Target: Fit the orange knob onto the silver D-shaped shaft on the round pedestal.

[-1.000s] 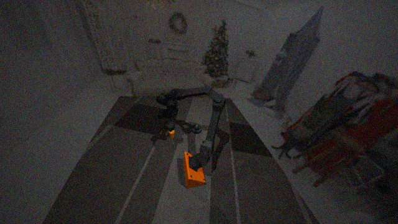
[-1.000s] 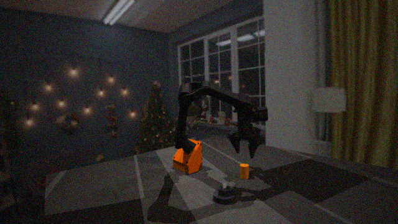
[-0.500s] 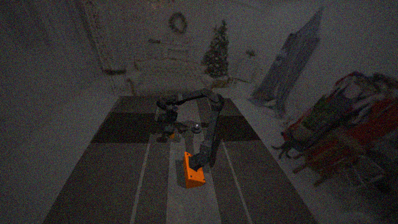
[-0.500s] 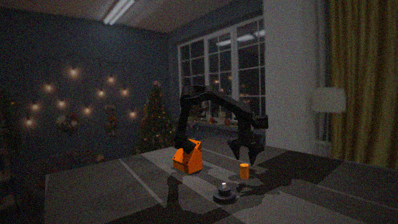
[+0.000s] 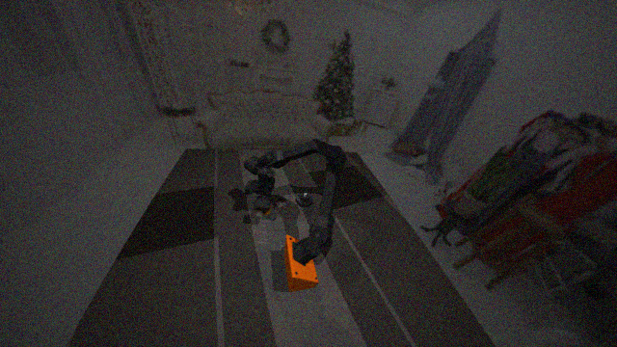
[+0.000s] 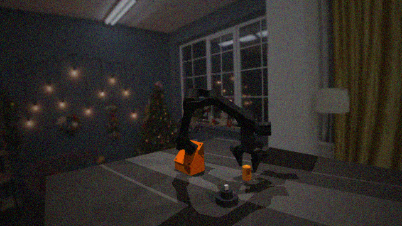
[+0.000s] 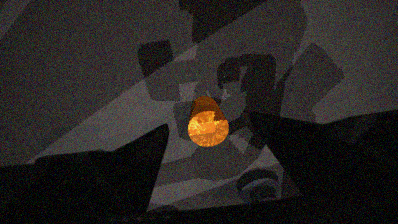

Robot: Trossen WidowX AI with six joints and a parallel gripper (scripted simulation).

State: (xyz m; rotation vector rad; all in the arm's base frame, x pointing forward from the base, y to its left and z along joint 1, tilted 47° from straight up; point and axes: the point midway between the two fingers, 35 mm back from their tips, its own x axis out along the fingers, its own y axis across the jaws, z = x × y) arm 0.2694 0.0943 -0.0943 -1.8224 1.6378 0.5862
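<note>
Right now my gripper tip is right at the orange knob. Also, from my gripper tip: round pedestal: 7 cm ahead, 20 cm to the right, 2 cm below.
</note>
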